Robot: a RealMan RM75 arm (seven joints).
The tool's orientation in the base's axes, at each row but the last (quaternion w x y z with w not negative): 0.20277, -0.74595, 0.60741, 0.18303; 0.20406, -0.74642, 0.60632, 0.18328; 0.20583, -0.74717, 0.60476, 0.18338; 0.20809, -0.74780, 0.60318, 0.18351; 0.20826, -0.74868, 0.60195, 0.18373; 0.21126, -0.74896, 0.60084, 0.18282; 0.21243, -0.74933, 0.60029, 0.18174; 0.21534, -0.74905, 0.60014, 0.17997; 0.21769, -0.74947, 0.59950, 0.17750
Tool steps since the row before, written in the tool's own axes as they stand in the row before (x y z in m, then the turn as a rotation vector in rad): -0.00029, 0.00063, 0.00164, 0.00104, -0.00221, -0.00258; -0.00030, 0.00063, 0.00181, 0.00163, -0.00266, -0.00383; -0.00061, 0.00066, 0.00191, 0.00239, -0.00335, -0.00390; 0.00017, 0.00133, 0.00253, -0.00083, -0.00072, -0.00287; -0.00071, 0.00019, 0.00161, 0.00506, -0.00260, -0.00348; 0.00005, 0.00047, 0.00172, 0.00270, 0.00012, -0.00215; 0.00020, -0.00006, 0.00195, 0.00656, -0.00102, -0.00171; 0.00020, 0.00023, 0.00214, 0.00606, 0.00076, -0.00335; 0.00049, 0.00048, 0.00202, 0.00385, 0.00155, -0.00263
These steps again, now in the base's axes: -0.00072, 0.00099, -0.00130, 0.00244, -0.00182, 0.00183; -0.00072, 0.00109, -0.00143, 0.00303, -0.00289, 0.00262; -0.00082, 0.00140, -0.00136, 0.00386, -0.00343, 0.00234; -0.00133, 0.00096, -0.00235, 0.00060, -0.00071, 0.00293; -0.00037, 0.00141, -0.00101, 0.00368, -0.00554, 0.00052; -0.00048, 0.00079, -0.00152, 0.00050, -0.00340, 0.00038; 0.00007, 0.00089, -0.00174, 0.00242, -0.00612, -0.00191; -0.00021, 0.00095, -0.00193, 0.00060, -0.00693, -0.00046; -0.00037, 0.00060, -0.00201, -0.00066, -0.00487, 0.00001
